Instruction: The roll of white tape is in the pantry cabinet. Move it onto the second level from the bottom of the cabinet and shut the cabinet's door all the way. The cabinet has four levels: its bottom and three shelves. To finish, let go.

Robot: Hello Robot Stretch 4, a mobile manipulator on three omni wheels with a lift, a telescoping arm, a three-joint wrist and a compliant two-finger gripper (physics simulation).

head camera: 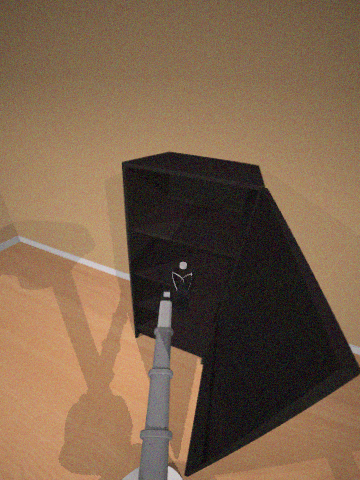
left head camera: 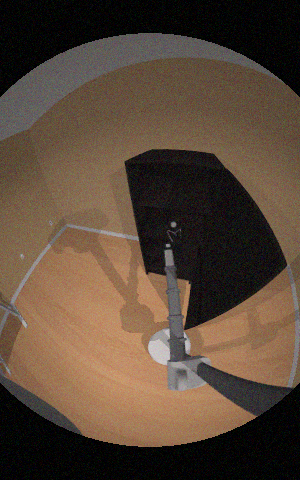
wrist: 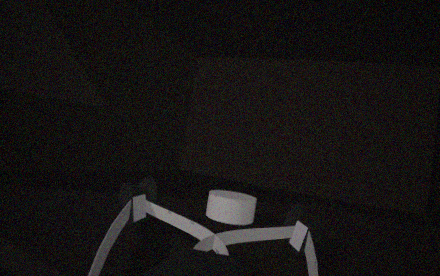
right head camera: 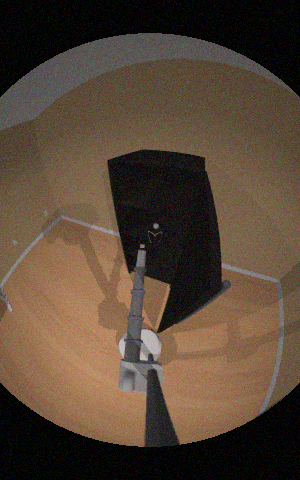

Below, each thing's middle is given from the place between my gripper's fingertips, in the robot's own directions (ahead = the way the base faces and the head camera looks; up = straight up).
I see my gripper 4 cm short of the roll of white tape (wrist: 229,207), 1 cm to the left of it and 1 cm above it.
